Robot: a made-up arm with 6 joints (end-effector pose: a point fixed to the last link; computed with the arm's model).
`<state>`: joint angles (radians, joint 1 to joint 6).
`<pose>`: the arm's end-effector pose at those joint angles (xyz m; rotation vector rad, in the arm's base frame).
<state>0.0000 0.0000 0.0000 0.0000 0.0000 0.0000</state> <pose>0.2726 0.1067 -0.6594 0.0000 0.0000 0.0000</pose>
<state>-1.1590 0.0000 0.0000 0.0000 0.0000 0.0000</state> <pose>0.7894 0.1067 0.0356 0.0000 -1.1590 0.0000</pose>
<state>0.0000 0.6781 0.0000 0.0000 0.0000 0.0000</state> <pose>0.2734 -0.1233 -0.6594 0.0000 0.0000 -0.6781</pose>
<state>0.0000 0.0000 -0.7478 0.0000 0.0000 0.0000</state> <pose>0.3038 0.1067 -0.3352 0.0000 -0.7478 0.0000</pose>
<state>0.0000 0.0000 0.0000 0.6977 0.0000 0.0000</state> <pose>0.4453 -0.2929 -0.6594 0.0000 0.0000 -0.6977</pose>
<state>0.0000 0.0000 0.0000 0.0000 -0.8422 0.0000</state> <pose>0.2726 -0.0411 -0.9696 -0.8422 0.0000 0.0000</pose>
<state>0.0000 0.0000 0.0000 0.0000 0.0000 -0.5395</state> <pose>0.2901 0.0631 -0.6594 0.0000 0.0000 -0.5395</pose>
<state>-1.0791 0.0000 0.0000 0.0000 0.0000 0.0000</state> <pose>0.7831 0.1067 -0.0273 0.0000 -1.0791 0.0000</pose>
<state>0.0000 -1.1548 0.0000 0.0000 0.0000 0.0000</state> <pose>-0.0277 0.3354 -0.6594 0.0000 0.0000 1.1548</pose>
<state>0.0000 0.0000 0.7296 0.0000 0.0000 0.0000</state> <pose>0.0369 0.1067 -0.8730 0.0000 0.7296 0.0000</pose>
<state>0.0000 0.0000 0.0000 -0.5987 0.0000 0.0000</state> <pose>-0.0543 0.2916 -0.6594 0.0000 0.0000 0.5987</pose>
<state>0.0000 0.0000 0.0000 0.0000 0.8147 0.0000</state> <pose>0.2726 -0.0180 -0.3506 0.8147 0.0000 0.0000</pose>
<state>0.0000 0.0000 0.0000 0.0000 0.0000 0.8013</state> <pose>0.2129 0.1407 -0.6594 0.0000 0.0000 0.8013</pose>
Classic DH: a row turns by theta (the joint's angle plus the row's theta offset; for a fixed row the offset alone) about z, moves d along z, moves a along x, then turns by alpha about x. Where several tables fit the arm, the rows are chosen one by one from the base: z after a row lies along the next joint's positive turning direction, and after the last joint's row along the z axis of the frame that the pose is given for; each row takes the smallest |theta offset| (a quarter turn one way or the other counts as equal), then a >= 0, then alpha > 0; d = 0 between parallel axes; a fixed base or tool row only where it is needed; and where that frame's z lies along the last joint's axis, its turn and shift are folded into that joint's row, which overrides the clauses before.
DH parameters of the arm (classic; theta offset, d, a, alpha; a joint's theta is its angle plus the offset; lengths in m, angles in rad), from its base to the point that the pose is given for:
base (fixed): 0 0.0829 0 -1.5708
joint 1: 0 -0.0094 -0.0531 -1.5708
joint 2: 0 0.5405 -0.0718 1.5708
joint 3: 0 -0.3211 -0.0655 -1.5708
joint 4: -1.5708 0.1919 0.017 -1.5708
joint 5: 0 0.393 0.3667 -1.5708
joint 6: -0.9182 0 0.0881 0
tool (fixed): -0.6526 -0.0099 0 0

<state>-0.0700 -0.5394 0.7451 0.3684 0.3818 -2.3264</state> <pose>0.2398 -0.1019 -0.7811 -0.6874 0.3488 -2.2030</pose>
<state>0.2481 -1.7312 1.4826 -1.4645 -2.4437 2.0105</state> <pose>-0.1447 -0.4892 -0.7535 0.7547 0.7298 -0.9620</pose>
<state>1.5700 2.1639 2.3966 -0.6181 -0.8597 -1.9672</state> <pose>-0.3469 0.3366 -0.1904 0.7533 -1.7231 1.4302</pose>
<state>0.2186 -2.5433 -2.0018 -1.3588 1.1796 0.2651</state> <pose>-0.1487 -0.2475 -0.6756 -0.7681 0.9519 -1.7266</pose>
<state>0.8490 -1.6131 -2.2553 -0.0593 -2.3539 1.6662</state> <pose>0.3467 0.1441 -0.3261 -0.6186 0.0419 0.7276</pose>
